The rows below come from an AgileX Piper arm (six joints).
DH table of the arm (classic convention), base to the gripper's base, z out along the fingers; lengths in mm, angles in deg. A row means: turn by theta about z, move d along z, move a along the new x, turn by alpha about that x. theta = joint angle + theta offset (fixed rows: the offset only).
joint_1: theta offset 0; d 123; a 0; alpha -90
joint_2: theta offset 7.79; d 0; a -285.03; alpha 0
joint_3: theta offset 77.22; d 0; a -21.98; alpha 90
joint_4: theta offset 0; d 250.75; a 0; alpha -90
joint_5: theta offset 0; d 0; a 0; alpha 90
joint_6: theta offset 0; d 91; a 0; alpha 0
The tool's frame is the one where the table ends.
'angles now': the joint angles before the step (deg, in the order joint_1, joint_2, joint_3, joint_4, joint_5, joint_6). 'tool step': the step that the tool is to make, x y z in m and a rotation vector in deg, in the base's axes. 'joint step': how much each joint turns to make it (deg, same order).
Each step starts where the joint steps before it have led.
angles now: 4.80, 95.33, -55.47, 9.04, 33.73, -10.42
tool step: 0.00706, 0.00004, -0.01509, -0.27, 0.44, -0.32
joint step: 0.00, 2.99, -0.05, 0.00, -2.51, -0.01
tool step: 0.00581, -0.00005, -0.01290, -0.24, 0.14, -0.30
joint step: -0.01, 2.54, -0.07, 0.00, -2.34, 0.01
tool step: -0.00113, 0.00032, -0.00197, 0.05, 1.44, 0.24
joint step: 0.01, 0.33, -0.14, 0.13, 1.27, -0.18
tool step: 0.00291, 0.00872, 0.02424, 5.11, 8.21, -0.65
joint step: 0.00, -0.22, -6.78, 4.95, 15.04, 0.12
